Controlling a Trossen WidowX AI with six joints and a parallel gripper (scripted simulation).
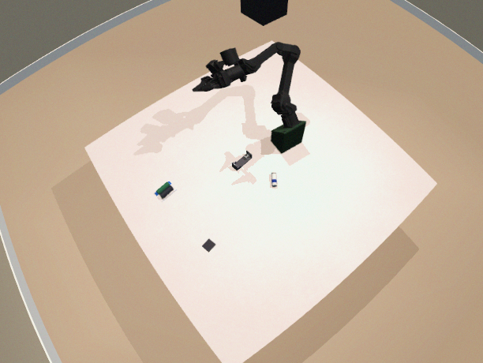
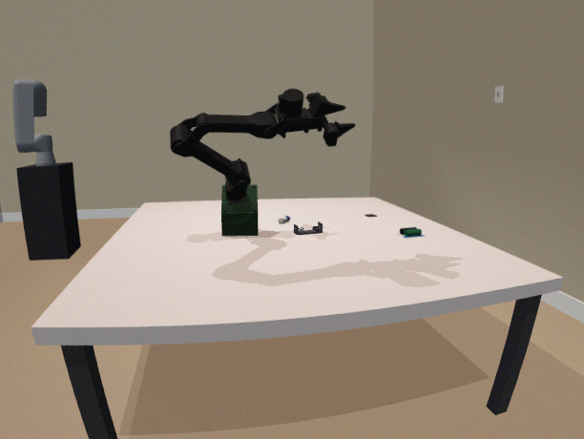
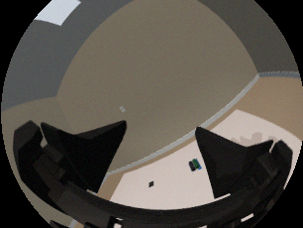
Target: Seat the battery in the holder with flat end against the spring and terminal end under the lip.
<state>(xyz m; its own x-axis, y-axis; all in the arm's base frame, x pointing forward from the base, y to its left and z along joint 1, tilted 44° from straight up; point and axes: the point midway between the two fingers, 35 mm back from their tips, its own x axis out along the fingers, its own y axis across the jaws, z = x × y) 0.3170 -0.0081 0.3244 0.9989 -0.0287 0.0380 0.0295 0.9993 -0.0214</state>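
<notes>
Now: gripper tip 39 cm above the white battery, 34 cm to the right of it and 11 cm past it.
</notes>
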